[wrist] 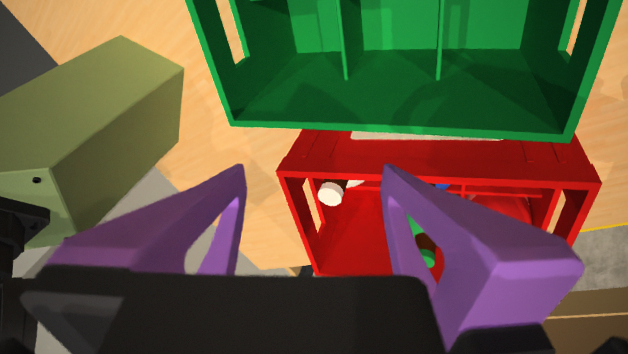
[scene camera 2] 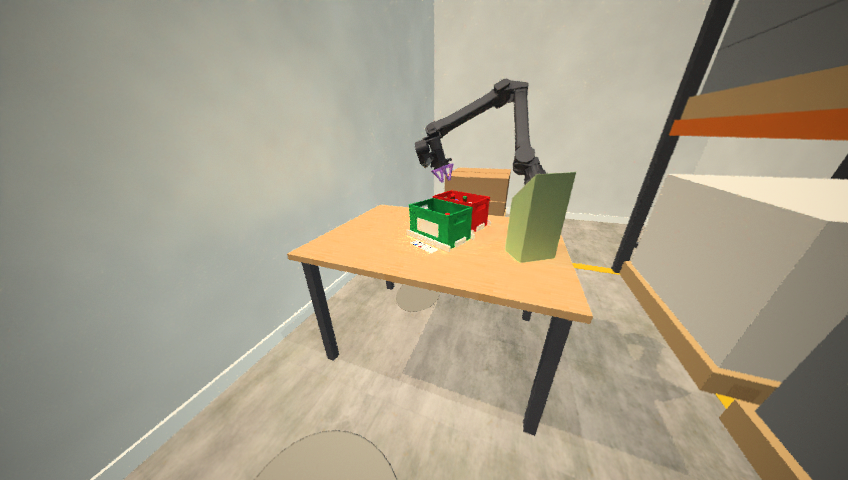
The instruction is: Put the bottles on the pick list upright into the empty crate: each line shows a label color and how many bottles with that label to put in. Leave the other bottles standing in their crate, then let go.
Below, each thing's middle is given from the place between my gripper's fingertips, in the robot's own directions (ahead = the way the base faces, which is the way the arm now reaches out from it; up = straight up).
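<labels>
White bottle (wrist: 331, 191): 21 cm below my hand, 11 cm to the right, 11 cm behind.
</labels>
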